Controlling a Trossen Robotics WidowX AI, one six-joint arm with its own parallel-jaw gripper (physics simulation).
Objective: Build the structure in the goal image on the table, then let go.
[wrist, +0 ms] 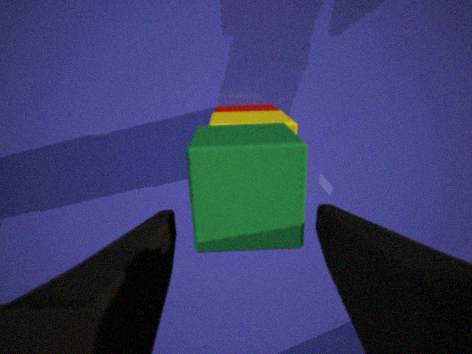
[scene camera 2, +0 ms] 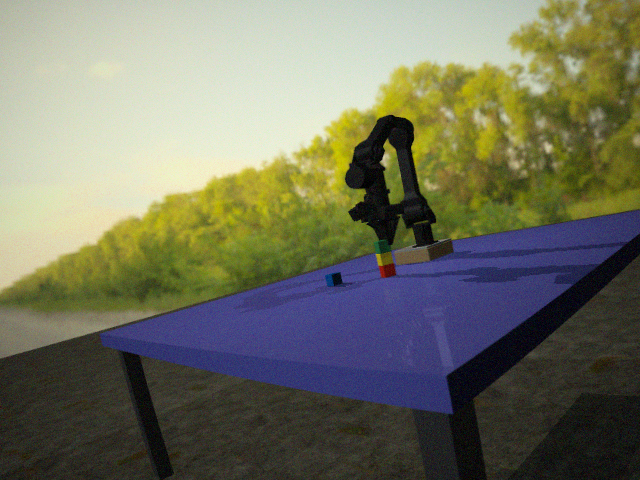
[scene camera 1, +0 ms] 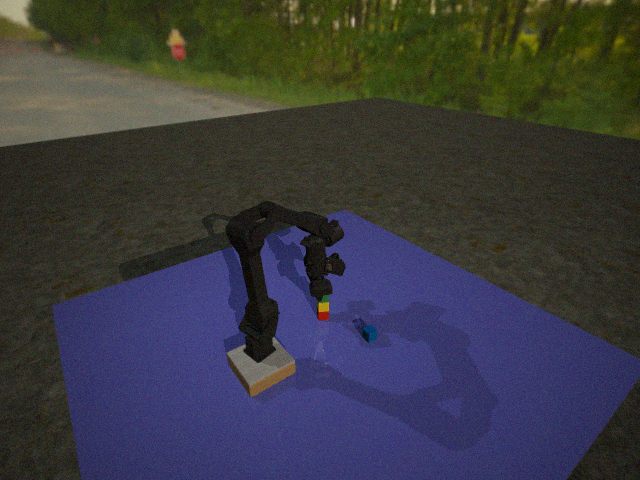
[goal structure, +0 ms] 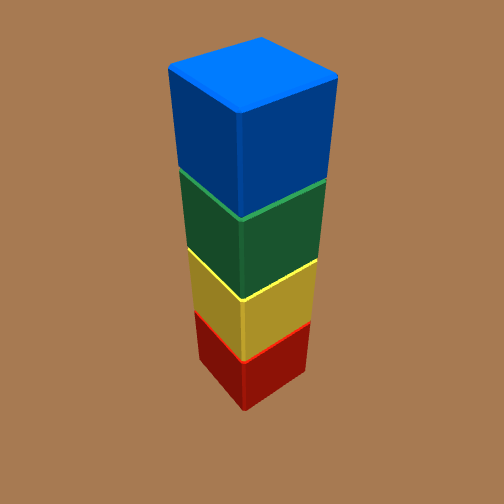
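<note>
A green cube (scene camera 1: 324,298) (scene camera 2: 381,246) (wrist: 247,192) sits on a yellow cube (scene camera 1: 323,307) (scene camera 2: 384,258) (wrist: 250,118), which sits on a red cube (scene camera 1: 323,315) (scene camera 2: 387,271) (wrist: 245,107) on the blue table (scene camera 1: 180,413) (scene camera 2: 310,330). The stack is upright. My gripper (wrist: 246,219) is open, with a gap between each fingertip and the green cube in the wrist view. Its fingers are around the top of the stack, pointing down. A blue cube (scene camera 1: 369,333) (scene camera 2: 333,279) lies on the table apart from the stack.
The arm's base block (scene camera 1: 261,367) (scene camera 2: 423,252) stands on the table near the stack. In scene camera 1 the blue cube is to the right of the stack and nearer the camera. The arm's shadow falls across the table.
</note>
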